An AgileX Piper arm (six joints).
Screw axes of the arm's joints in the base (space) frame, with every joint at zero. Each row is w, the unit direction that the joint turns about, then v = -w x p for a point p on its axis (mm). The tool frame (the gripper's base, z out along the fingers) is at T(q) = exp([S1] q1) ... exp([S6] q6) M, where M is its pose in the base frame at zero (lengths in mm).
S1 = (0, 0, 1, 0, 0, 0)
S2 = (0, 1, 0, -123, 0, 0)
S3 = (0, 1, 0, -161.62, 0, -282.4)
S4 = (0.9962, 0, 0.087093, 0, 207.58, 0)
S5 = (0, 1, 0, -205.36, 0, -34.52)
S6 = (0.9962, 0, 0.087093, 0, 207.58, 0)
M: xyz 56.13 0 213.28 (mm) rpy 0 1.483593 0 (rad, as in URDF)
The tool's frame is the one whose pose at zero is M.
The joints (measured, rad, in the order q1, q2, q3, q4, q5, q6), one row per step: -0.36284 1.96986 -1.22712 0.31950 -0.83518 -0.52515; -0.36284 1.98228 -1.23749 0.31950 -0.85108 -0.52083; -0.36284 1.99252 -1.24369 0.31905 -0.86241 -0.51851; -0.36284 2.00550 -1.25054 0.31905 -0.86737 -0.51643; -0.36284 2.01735 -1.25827 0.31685 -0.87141 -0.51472; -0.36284 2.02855 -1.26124 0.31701 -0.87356 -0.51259; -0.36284 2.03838 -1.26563 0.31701 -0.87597 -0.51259; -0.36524 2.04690 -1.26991 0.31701 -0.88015 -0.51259; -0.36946 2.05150 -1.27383 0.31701 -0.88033 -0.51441; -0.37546 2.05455 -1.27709 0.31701 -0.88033 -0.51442; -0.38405 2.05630 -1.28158 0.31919 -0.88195 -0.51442; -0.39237 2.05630 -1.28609 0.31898 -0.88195 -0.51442
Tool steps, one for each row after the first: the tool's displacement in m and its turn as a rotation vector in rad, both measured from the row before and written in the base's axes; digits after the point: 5 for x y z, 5 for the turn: 0.00222 -0.00117 -0.00105 -0.00396 -0.01353 -0.00328; 0.00160 -0.00080 -0.00175 -0.00287 -0.00668 -0.00215; 0.00210 -0.00089 -0.00337 0.00129 0.00050 -0.00087; 0.00215 -0.00074 -0.00268 -0.00086 0.00019 0.00066; 0.00146 -0.00061 -0.00403 0.00365 0.00469 -0.00027; 0.00146 -0.00060 -0.00298 0.00067 0.00311 -0.00058; 0.00082 -0.00157 -0.00227 -0.00068 0.00055 -0.00341; 0.00013 -0.00213 -0.00094 -0.00132 0.00152 -0.00455; -0.00044 -0.00279 -0.00044 -0.00008 -0.00019 -0.00600; -0.00106 -0.00402 0.00062 -0.00032 -0.00448 -0.01037; -0.00108 -0.00368 0.00133 -0.00186 -0.00411 -0.00819
